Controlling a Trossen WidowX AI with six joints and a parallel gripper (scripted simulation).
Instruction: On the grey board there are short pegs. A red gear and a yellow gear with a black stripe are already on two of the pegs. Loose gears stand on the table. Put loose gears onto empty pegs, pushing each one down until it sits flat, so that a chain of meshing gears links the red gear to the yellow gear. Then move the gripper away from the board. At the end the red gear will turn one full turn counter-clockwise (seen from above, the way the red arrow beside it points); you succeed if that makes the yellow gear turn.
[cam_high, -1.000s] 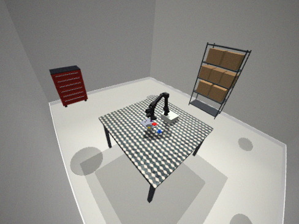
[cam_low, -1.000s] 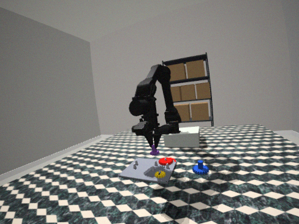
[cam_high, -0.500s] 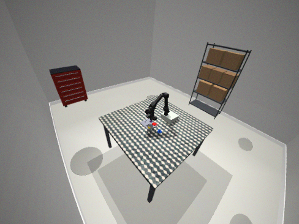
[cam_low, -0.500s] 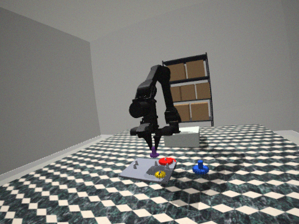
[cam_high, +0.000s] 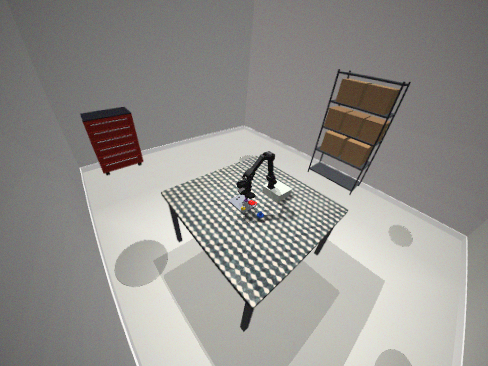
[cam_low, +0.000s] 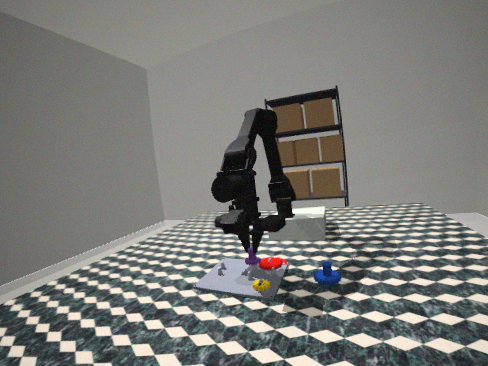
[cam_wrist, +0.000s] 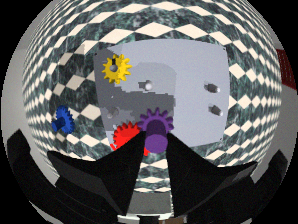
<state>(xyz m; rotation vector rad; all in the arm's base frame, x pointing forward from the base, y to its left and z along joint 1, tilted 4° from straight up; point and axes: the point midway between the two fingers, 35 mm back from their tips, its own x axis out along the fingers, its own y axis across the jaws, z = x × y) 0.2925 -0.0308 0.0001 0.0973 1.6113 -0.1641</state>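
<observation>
The red gear is 4 cm behind my gripper tip, 4 cm to the left of it and 5 cm below it. Also, from my gripper tip: yellow gear: 7 cm ahead, 5 cm to the left, 5 cm below; then small purple gear: 1 cm below; then blue gear: 19 cm to the left, 5 cm below.
</observation>
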